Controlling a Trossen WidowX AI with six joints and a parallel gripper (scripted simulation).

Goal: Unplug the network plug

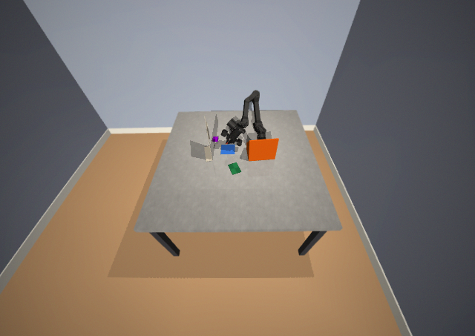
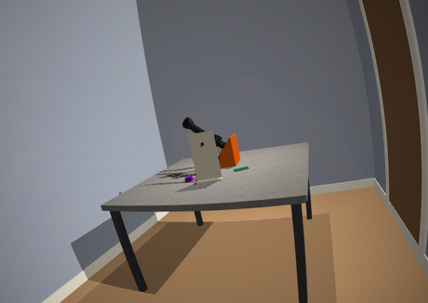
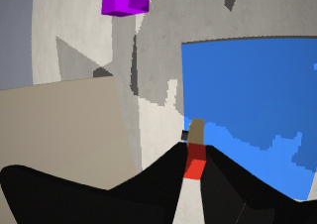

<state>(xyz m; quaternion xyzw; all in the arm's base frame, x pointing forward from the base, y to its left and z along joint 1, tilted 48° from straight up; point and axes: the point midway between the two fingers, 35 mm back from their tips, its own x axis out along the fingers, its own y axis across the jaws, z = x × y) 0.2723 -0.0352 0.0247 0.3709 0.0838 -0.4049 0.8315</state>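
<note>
The blue marked square is 10 mm behind my gripper tip and 70 mm below it. From my gripper tip the other things lie so: beige panel (140 mm ahead, 50 mm to the left, 80 mm above).
</note>
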